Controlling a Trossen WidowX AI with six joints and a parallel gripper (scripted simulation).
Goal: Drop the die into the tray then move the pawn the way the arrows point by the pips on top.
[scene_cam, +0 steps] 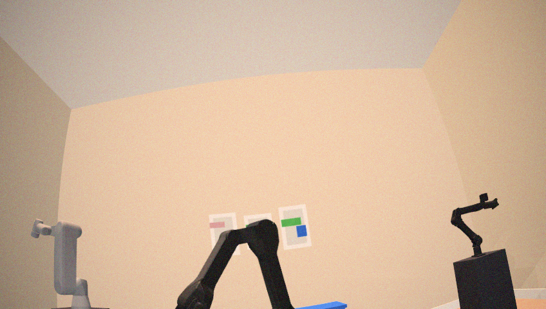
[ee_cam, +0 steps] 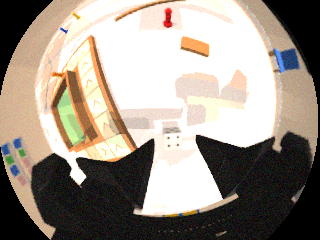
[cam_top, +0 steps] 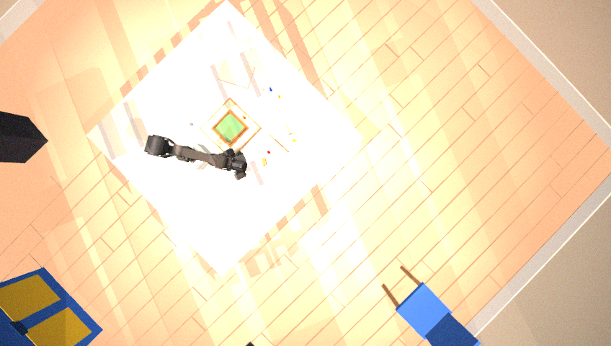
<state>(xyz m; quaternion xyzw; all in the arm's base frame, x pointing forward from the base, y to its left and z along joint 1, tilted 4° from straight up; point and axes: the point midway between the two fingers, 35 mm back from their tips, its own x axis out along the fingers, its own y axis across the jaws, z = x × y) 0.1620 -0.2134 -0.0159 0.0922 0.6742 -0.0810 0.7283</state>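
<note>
Now: the green dice tray 22 cm to the left of my gripper tip, 11 cm ahead of it and 2 cm below it. From my gripper tip the other things lie so: blue pawn (47 cm ahead, 23 cm to the left, 1 cm below); red pawn (19 cm ahead, 6 cm to the right, 1 cm below).
</note>
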